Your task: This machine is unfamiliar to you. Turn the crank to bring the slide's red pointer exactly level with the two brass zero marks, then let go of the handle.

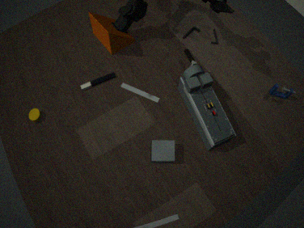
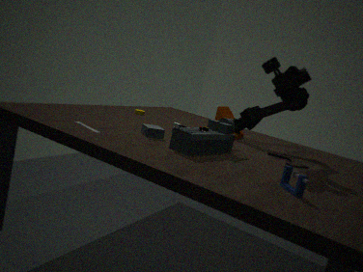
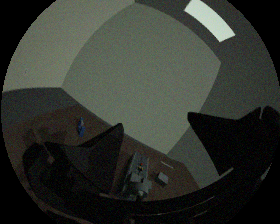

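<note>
My gripper tip is 24 cm above the red pointer, 20 cm short of it and 15 cm to the left of it. Round my gripper tip: grey block: 34 cm to the right, 31 cm below, 21 cm ahead; then yellow disc: 69 cm to the right, 32 cm below, 14 cm behind; then black-and-white marker: 43 cm to the right, 32 cm below, 14 cm behind.
</note>
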